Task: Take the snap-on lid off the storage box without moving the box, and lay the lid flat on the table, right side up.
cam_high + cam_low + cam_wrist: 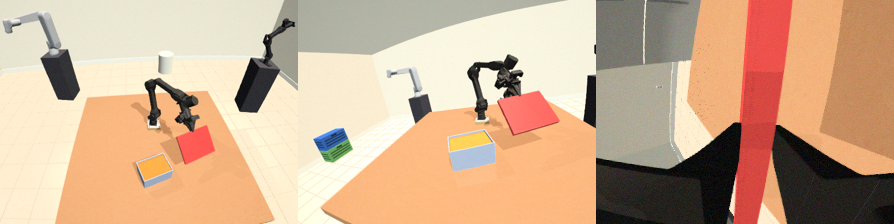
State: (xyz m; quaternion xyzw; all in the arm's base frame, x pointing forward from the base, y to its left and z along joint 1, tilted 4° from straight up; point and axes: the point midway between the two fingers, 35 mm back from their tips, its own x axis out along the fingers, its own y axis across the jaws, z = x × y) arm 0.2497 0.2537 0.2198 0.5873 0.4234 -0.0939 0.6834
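The red lid is 60 mm ahead of my gripper tip, 50 mm below it and 30 mm to the left of it. Also, from my gripper tip: grey-blue storage box (230 mm to the right, 190 mm ahead, 180 mm below).
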